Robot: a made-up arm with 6 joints.
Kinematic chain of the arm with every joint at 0, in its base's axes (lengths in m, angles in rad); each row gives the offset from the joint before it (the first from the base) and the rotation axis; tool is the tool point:
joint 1: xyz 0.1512 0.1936 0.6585 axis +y
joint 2: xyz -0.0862 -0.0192 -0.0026 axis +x
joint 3: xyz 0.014 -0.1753 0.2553 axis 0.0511 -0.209 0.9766
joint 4: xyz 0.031 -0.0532 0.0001 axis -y
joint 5: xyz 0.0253 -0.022 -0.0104 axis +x
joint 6: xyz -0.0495 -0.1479 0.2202 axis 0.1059 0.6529 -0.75
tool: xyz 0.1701 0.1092 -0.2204
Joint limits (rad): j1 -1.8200..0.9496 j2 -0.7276..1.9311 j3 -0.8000..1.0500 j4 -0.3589..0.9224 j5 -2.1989..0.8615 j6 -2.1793..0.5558
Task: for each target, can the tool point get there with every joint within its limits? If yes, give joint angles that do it. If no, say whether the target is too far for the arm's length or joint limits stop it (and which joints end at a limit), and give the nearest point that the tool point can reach.
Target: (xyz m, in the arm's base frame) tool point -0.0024 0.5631 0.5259
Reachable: no: joint limits stop it (at a limit: joint 1, joint 2, joint 3, joint 4) | nearest point -0.0732 0.3764 0.5589 | short by 0.202 m
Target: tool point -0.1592 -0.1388 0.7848
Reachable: yes | joints -1.3300 0.1188 -0.3395 0.6567 -0.2142 -0.4389
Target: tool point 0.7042 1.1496 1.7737
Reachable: no: too far | nearest point 0.3502 0.3391 1.0597 | short by 1.137 m
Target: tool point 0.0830 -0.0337 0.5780
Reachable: yes | joints -0.9895 1.2416 0.8954 0.2610 -1.0857 -1.9028
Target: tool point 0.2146 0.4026 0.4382
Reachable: no: joint limits stop it (at a limit: joint 2, joint 5) | nearest point 0.2249 0.2097 0.4025 | short by 0.196 m
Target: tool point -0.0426 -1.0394 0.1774
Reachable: no: too far | nearest point 0.0738 -0.3066 0.4663 | short by 0.796 m
